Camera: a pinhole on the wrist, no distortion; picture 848 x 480 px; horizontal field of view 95.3 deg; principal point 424.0 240.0 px. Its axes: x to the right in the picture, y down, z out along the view. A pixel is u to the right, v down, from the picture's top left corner.
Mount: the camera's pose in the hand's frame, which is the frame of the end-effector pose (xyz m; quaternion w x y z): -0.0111 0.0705 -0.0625 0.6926 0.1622 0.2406 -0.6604
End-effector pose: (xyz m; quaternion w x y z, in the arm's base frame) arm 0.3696 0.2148 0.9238 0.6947 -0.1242 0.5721 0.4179
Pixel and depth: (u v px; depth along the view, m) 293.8 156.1 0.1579
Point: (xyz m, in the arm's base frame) 0.4202 0.2854 0.9880
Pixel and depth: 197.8 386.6 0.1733
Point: 0.4119 0.3734 0.9192
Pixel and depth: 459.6 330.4 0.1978
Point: 0.4651 0.2675 0.8839
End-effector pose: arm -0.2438 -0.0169 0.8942 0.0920 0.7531 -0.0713 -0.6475
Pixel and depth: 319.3 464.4 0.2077
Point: -0.3519 -0.0666 0.7510
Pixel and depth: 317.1 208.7 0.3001
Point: -0.4762 -0.0036 0.8551
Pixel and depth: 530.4 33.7 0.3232
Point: -0.4393 0.1945 0.9622
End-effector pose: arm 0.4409 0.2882 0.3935 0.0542 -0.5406 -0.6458 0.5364
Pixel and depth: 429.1 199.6 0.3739
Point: 0.1918 0.1483 0.3966
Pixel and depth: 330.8 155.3 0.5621
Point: 0.0665 -0.0537 0.3207
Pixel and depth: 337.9 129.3 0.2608
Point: 0.3199 0.1286 0.3617
